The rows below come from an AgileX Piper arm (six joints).
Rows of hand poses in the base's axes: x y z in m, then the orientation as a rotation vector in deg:
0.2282 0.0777 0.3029 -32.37 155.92 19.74
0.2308 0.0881 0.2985 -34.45 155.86 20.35
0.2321 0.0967 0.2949 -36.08 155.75 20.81
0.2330 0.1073 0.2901 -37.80 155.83 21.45
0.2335 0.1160 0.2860 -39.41 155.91 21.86
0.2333 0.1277 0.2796 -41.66 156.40 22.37
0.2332 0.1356 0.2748 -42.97 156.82 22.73
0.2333 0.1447 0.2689 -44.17 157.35 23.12
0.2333 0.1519 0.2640 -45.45 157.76 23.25
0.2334 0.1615 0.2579 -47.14 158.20 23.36
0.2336 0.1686 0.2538 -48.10 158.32 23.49
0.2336 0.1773 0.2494 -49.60 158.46 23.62
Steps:
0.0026 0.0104 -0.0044 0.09 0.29 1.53
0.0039 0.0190 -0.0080 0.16 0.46 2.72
0.0048 0.0296 -0.0128 0.28 0.89 4.00
0.0053 0.0383 -0.0169 0.26 1.26 5.16
0.0051 0.0500 -0.0233 0.09 2.15 6.74
0.0050 0.0579 -0.0281 0.00 2.82 7.65
0.0051 0.0670 -0.0340 -0.09 3.59 8.49
0.0051 0.0742 -0.0389 -0.32 4.20 9.34
0.0052 0.0838 -0.0450 -0.65 4.91 10.46
0.0054 0.0909 -0.0491 -0.76 5.22 11.12
0.0054 0.0996 -0.0535 -0.97 5.64 12.13

